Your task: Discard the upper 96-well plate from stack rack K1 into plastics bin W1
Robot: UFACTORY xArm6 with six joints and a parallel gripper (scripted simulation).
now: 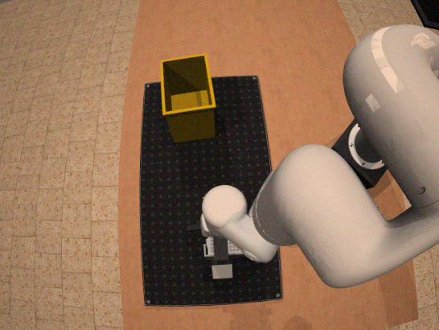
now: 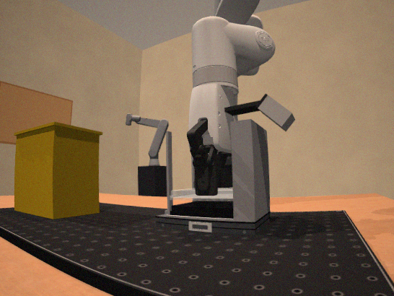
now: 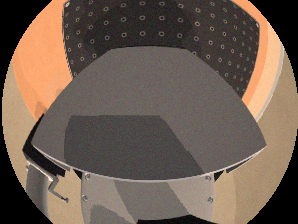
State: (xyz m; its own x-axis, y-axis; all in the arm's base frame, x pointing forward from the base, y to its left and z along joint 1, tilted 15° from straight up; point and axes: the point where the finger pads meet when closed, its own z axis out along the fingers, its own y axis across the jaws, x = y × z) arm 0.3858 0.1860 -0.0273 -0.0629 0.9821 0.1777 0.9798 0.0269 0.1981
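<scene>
The dark plate is 3 cm below my hand. Also, from my hand: yellow bin W1: 36 cm to the right, 10 cm ahead, 3 cm above; white 96-well plate: 1 cm below.
</scene>
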